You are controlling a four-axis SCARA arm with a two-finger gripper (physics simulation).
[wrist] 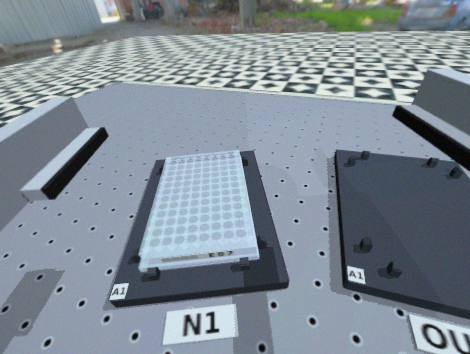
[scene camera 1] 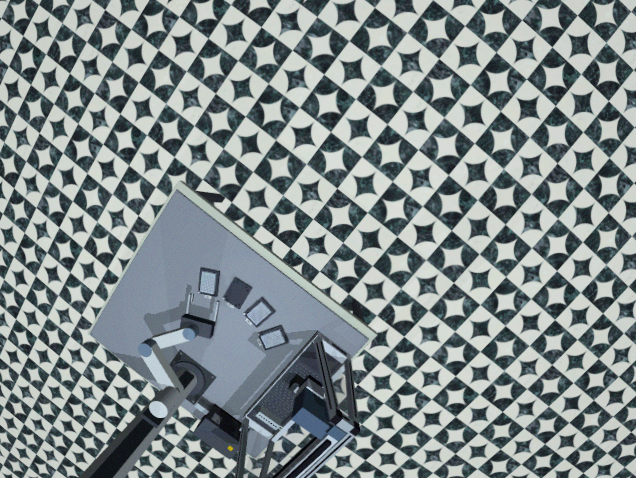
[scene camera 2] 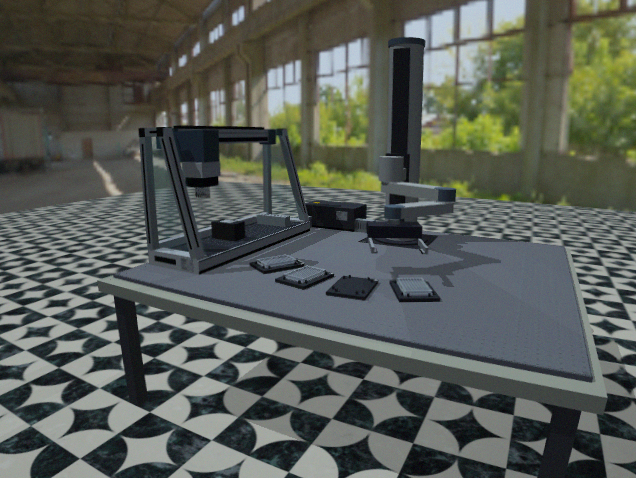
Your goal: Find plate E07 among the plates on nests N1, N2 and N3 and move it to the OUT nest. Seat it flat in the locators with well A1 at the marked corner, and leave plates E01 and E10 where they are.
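Seen in the pictures: gripper, fingertip midpoint: (wrist: 248, 104) (scene camera 1: 204, 297) (scene camera 2: 399, 250); arm's base at its link origin: (scene camera 1: 188, 376) (scene camera 2: 399, 241).
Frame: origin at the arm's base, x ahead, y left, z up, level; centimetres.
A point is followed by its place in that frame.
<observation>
Clear plate E07 (scene camera 1: 208, 282) {x 67.3, y 24.7, z 3.0 cm} (scene camera 2: 414, 286) {x 68.9, y 25.4, z 3.9 cm} (wrist: 202, 207) {x 65.4, y 23.6, z 3.8 cm} sits on the dark nest N1 (wrist: 274, 272) {x 62.8, y 16.7, z 2.5 cm}, its E07 label facing the wrist camera. It looks flat between the locators. The dark OUT nest (scene camera 1: 238, 291) {x 74.4, y 7.1, z 2.5 cm} (scene camera 2: 352, 287) {x 74.5, y 7.6, z 2.5 cm} (wrist: 410, 215) {x 71.6, y 7.6, z 2.5 cm} beside it bears no plate; its A1 mark is at the near left corner in the wrist view. My gripper (scene camera 1: 204, 300) {x 64.8, y 19.1, z 13.3 cm} (scene camera 2: 398, 250) {x 64.8, y 19.1, z 13.3 cm} (wrist: 248, 104) {x 64.8, y 19.1, z 13.3 cm} is open and empty, above the table on the arm side of N1, fingers pointing towards that nest. Two more plates (scene camera 1: 259, 311) {x 73.3, y -10.2, z 3.9 cm} (scene camera 1: 271, 337) {x 64.1, y -25.7, z 3.5 cm} sit on nests beyond OUT; their labels are unreadable.
A framed machine (scene camera 1: 322, 367) {x 83.1, y -51.4, z 27.1 cm} (scene camera 2: 177, 205) {x 85.0, y -53.1, z 24.8 cm} with a hanging head (scene camera 2: 197, 154) {x 77.8, y -49.5, z 41.8 cm} stands on the table past the far plates. The arm's tall column (scene camera 2: 406, 102) {x 7.7, y 2.8, z 62.4 cm} rises behind the gripper. A dark box (scene camera 1: 218, 429) {x -4.9, y -36.0, z 12.8 cm} (scene camera 2: 336, 214) {x -3.3, y -34.4, z 9.2 cm} is beside the arm's base. The table edge (scene camera 2: 349, 354) {x 105.0, y 19.9, z -2.7 cm} lies beyond the nests.
</observation>
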